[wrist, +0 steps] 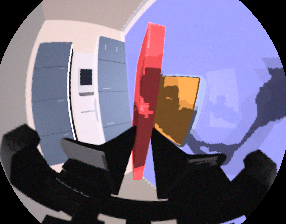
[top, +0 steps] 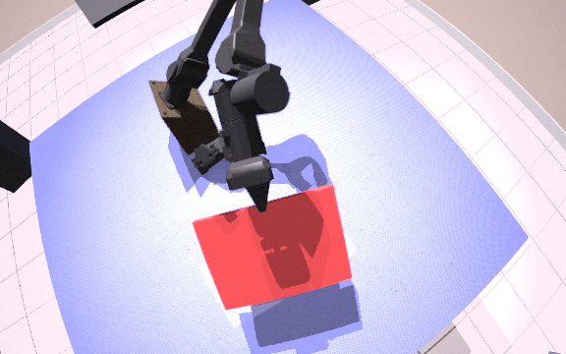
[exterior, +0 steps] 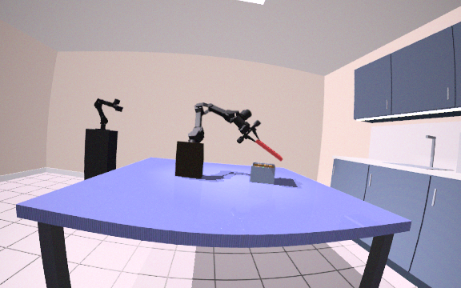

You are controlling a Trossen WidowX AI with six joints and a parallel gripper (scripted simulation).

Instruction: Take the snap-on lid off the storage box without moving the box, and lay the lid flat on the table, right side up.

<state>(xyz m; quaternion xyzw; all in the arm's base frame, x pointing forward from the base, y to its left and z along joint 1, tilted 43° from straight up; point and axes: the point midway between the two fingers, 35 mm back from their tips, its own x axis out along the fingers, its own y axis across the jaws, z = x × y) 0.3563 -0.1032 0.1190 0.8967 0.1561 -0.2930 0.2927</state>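
Right now my gripper tip is 7 cm short of the red lid, 3 cm to the left of it and 4 cm above it. From my gripper tip the other things lie so: storage box (5 cm ahead, 2 cm to the right, 19 cm below).
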